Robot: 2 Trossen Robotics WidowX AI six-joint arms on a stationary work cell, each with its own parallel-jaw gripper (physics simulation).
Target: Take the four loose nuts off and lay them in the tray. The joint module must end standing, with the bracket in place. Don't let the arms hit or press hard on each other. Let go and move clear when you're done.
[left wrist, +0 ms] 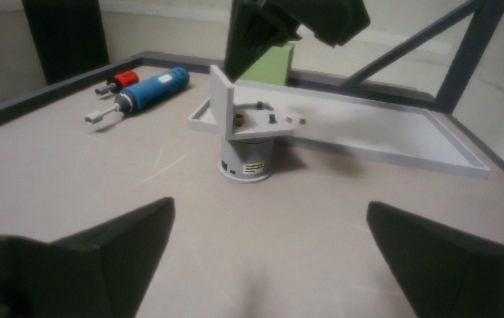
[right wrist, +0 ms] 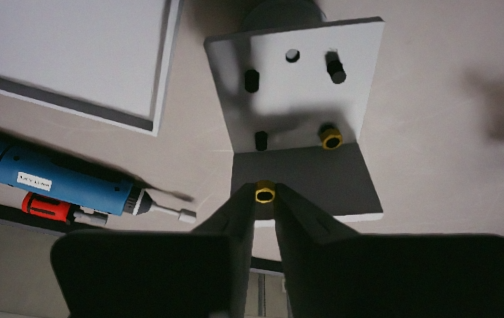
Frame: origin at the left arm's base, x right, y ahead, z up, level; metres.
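Seen in the pictures: left gripper, fingertip midpoint: (left wrist: 272, 209); right gripper, fingertip midpoint: (left wrist: 227, 79) (right wrist: 263, 192).
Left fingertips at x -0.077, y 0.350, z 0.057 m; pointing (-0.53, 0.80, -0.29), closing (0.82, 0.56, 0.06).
Pixels of each thing's top centre, then the offset from my left fingertips to it.
- joint module, top centre: (right wrist: 295, 116) (left wrist: 250, 109) dx -0.099, dy +0.130, dz -0.020 m
- stud, top centre: (right wrist: 261, 147) dx -0.124, dy +0.127, dz -0.020 m
- tray, top centre: (left wrist: 329, 112) dx -0.071, dy +0.338, dz -0.079 m
- blue driver, top centre: (right wrist: 78, 203) (left wrist: 144, 81) dx -0.333, dy +0.169, dz -0.054 m
- red tool, top centre: (right wrist: 62, 220) (left wrist: 115, 76) dx -0.420, dy +0.169, dz -0.065 m
- green block, top centre: (left wrist: 270, 43) dx -0.262, dy +0.442, dz -0.007 m
The joint module (left wrist: 235, 157) (right wrist: 282, 15) stands upright with the bracket (left wrist: 221, 100) (right wrist: 295, 95) on top. One brass nut (left wrist: 239, 120) (right wrist: 331, 138) sits on a stud near the bracket's upright plate. Three studs are bare, among them one stud (right wrist: 261, 141) beside that nut. My right gripper (right wrist: 263, 192) is shut on another brass nut (right wrist: 265, 185), clear of the studs; its fingertips are hidden behind the upright plate in the left wrist view. Two nuts (left wrist: 288, 120) (left wrist: 302, 121) lie in the tray (left wrist: 390, 157) (right wrist: 75, 50). My left gripper (left wrist: 272, 209) is open and empty, in front of the module.
A blue driver (left wrist: 157, 89) (right wrist: 65, 172) and a red tool (left wrist: 125, 78) (right wrist: 46, 206) lie beside the tray. A green block (left wrist: 275, 65) stands behind the tray. The right arm (left wrist: 300, 17) reaches over the bracket. A dark frame post (left wrist: 467, 55) rises at the back right.
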